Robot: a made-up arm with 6 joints. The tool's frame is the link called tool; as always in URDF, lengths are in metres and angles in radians. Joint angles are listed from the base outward.
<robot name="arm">
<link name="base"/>
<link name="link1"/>
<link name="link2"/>
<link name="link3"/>
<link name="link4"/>
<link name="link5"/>
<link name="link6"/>
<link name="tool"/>
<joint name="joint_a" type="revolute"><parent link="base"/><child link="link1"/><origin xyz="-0.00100 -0.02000 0.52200" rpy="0.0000 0.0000 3.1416"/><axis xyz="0 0 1"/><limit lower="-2.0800" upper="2.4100"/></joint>
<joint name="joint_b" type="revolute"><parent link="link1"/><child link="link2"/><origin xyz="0.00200 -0.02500 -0.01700" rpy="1.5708 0.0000 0.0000"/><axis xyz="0 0 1"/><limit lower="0.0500" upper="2.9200"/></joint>
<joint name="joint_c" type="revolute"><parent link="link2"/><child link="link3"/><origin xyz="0.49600 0.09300 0.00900"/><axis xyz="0 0 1"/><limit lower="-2.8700" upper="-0.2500"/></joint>
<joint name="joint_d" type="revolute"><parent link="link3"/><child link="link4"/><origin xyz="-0.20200 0.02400 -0.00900" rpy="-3.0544 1.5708 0.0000"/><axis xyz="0 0 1"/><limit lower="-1.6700" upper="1.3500"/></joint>
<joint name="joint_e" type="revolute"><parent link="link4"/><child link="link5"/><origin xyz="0.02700 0.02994 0.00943" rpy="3.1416 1.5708 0.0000"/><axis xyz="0 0 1"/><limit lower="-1.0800" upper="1.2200"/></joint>
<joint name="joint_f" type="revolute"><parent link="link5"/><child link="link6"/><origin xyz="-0.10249 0.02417 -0.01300" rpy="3.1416 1.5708 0.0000"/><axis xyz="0 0 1"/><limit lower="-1.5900" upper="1.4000"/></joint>
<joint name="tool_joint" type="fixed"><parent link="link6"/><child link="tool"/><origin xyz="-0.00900 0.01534 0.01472" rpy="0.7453 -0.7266 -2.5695"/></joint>
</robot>
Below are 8 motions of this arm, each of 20 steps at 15 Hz.
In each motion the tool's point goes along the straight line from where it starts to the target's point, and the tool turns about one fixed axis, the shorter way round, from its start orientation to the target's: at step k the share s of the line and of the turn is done. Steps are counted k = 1, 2, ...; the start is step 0. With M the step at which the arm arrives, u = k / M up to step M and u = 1 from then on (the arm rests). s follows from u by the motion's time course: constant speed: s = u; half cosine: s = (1 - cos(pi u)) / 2; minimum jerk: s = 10 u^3 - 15 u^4 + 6 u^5.
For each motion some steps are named. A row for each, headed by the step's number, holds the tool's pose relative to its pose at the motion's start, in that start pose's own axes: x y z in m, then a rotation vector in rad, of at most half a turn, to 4 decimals.
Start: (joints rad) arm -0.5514 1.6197 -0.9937 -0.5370 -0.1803 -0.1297
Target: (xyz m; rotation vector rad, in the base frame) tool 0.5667 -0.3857 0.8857 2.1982 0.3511 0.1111
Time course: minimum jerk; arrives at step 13
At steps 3, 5, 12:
3: 0.0103 0.0198 0.0050 -0.0275 0.0068 0.0227
5: 0.0356 0.0684 0.0171 -0.0949 0.0236 0.0784
12: 0.1216 0.2339 0.0586 -0.3247 0.0807 0.2683

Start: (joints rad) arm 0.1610 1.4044 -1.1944 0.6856 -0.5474 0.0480
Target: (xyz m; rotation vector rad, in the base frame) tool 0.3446 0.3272 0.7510 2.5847 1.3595 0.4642
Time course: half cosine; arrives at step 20
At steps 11, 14, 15, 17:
11: -0.0982 -0.1465 0.1492 -0.0007 -0.4769 -0.3962
14: -0.1348 -0.2012 0.2048 -0.0010 -0.6548 -0.5440
15: -0.1449 -0.2163 0.2202 -0.0010 -0.7040 -0.5849
17: -0.1606 -0.2396 0.2440 -0.0011 -0.7798 -0.6479

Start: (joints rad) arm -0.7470 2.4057 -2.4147 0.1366 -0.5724 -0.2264
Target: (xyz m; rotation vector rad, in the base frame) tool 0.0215 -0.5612 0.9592 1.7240 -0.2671 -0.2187
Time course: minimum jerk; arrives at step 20
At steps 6, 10, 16, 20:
6: -0.0434 0.0542 -0.0482 -0.0826 -0.1279 -0.0877
10: -0.1330 0.1662 -0.1479 -0.2532 -0.3922 -0.2689
16: -0.2506 0.3132 -0.2787 -0.4771 -0.7390 -0.5066
20: -0.2660 0.3324 -0.2958 -0.5064 -0.7844 -0.5377

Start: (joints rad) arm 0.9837 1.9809 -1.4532 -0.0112 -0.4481 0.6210
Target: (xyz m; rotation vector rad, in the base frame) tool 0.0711 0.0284 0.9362 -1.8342 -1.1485 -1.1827
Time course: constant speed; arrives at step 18
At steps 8, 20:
8: -0.1174 -0.1072 -0.1634 -0.1514 0.1963 0.0641
20: -0.2642 -0.2412 -0.3676 -0.3406 0.4418 0.1442

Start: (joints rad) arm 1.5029 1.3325 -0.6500 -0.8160 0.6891 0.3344
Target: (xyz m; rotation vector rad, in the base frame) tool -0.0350 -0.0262 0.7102 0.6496 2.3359 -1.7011
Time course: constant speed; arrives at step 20
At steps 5, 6, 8, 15, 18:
5: -0.0046 -0.0551 0.0307 0.2063 0.0122 -0.2038
6: -0.0055 -0.0661 0.0368 0.2476 0.0146 -0.2446
8: -0.0074 -0.0882 0.0491 0.3301 0.0195 -0.3261
15: -0.0139 -0.1653 0.0920 0.6190 0.0365 -0.6115
18: -0.0166 -0.1984 0.1104 0.7428 0.0438 -0.7338

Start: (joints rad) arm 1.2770 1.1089 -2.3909 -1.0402 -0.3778 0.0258
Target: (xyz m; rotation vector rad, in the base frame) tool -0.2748 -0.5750 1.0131 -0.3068 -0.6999 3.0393
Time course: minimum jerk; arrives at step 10
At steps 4, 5, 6, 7, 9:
4: -0.0656 0.0847 -0.1496 -0.2967 0.2105 0.1764
5: -0.1033 0.1334 -0.2356 -0.4673 0.3316 0.2778
6: -0.1410 0.1820 -0.3217 -0.6379 0.4526 0.3792
7: -0.1729 0.2232 -0.3944 -0.7821 0.5550 0.4650
9: -0.2048 0.2644 -0.4672 -0.9266 0.6574 0.5508

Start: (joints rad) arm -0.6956 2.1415 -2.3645 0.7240 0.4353 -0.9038
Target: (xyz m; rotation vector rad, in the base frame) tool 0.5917 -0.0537 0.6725 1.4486 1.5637 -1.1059
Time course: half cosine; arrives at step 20
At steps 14, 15, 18, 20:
14: 0.1027 -0.3272 0.0376 -0.0559 -0.7293 -1.1824
15: 0.1104 -0.3518 0.0404 -0.0601 -0.7841 -1.2712
18: 0.1262 -0.4021 0.0462 -0.0687 -0.8961 -1.4529
20: 0.1294 -0.4122 0.0473 -0.0705 -0.9186 -1.4893

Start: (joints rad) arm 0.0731 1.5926 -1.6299 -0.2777 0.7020 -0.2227
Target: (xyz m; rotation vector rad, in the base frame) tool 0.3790 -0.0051 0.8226 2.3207 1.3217 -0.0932
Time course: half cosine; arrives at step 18
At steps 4, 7, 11, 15, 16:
4: 0.0038 -0.0102 0.0124 -0.0074 0.0140 -0.0186
7: 0.0106 -0.0286 0.0350 -0.0207 0.0395 -0.0523
11: 0.0217 -0.0584 0.0714 -0.0423 0.0806 -0.1066
15: 0.0302 -0.0812 0.0993 -0.0588 0.1120 -0.1482
16: 0.0314 -0.0844 0.1032 -0.0611 0.1164 -0.1541

